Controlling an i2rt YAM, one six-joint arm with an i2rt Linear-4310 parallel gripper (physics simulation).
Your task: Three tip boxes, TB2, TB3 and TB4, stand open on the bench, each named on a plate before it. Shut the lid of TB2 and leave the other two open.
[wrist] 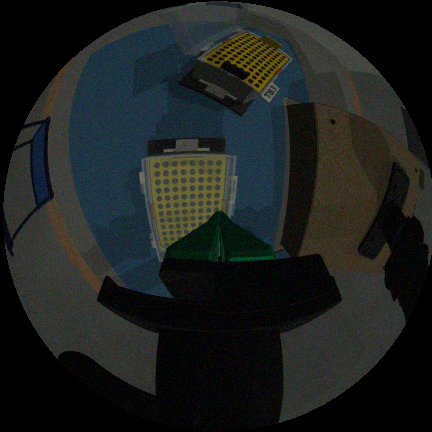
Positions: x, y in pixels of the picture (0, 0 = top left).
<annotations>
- gripper: 218, 216
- tip box: 254, 60
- clear lid: 181, 191
</annotations>
